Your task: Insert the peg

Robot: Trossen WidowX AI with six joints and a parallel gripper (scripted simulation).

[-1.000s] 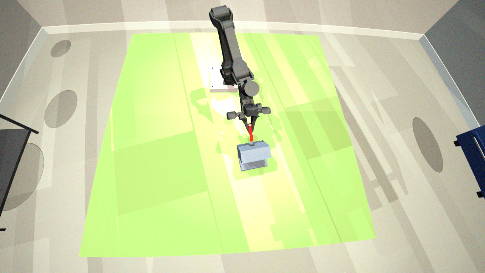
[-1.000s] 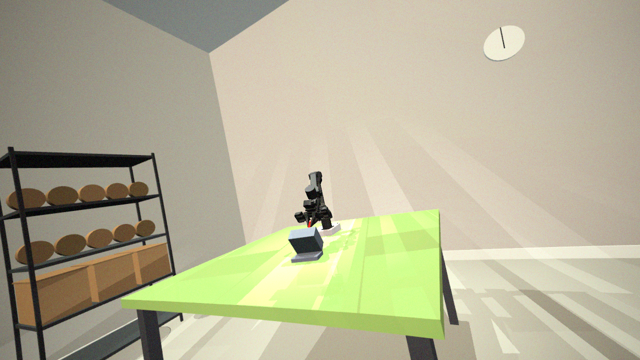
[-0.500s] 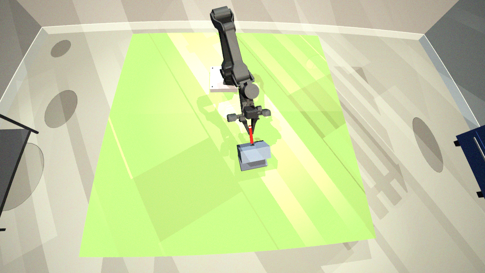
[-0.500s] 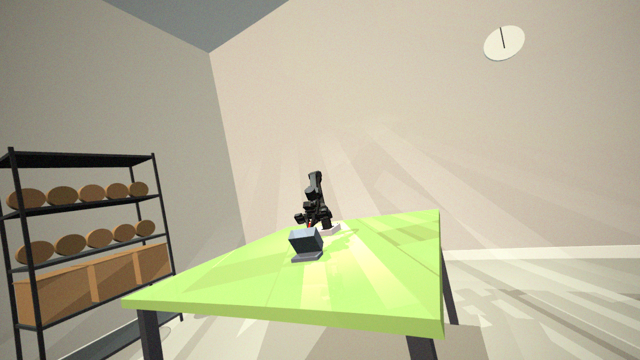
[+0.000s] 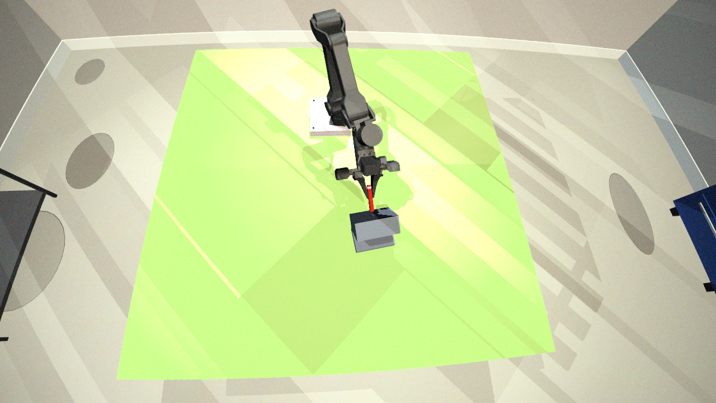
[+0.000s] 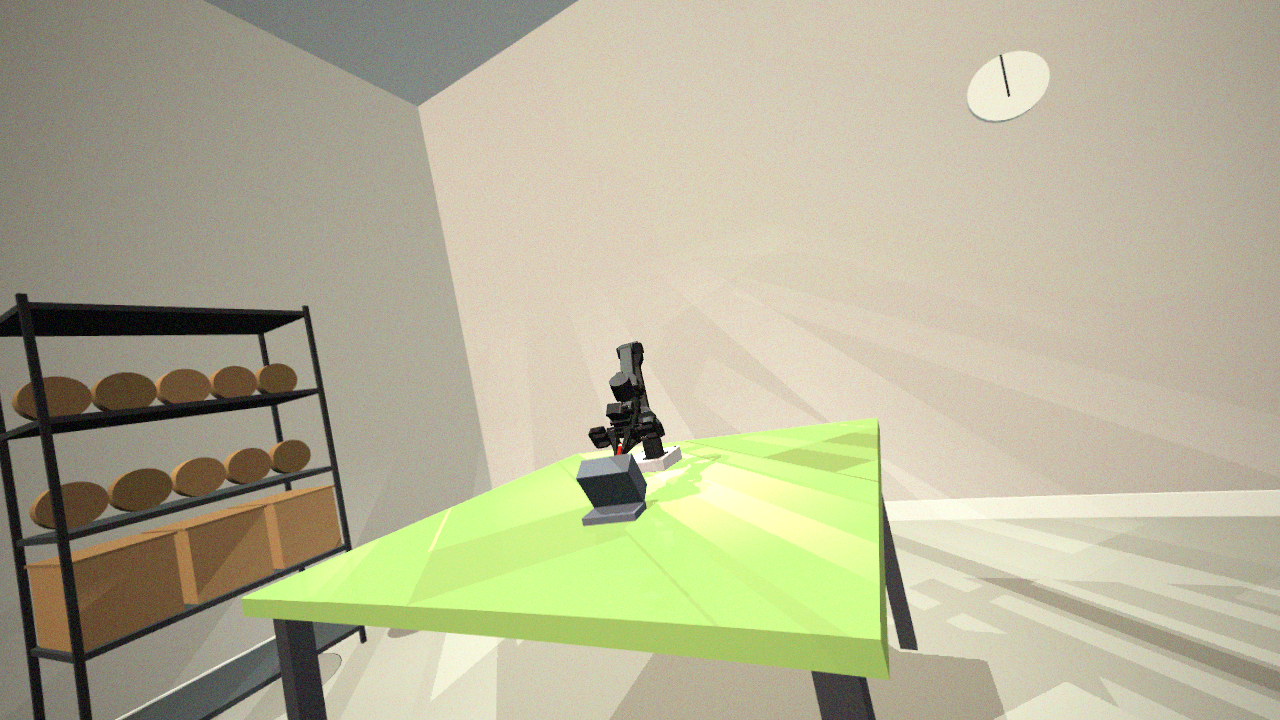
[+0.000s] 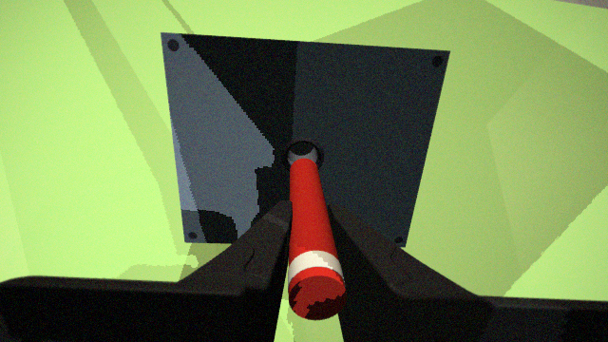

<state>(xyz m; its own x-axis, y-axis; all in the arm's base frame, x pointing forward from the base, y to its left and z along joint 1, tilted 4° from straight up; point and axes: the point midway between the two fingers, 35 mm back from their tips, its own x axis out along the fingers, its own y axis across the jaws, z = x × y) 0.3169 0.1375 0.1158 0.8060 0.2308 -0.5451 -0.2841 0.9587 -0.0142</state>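
Now: the grey sloped panel block 6 cm ahead of my gripper tip, 2 cm to the left of it and 4 cm below it. From my gripper tip the other things lie so: red peg: 1 cm behind, 1 cm above.
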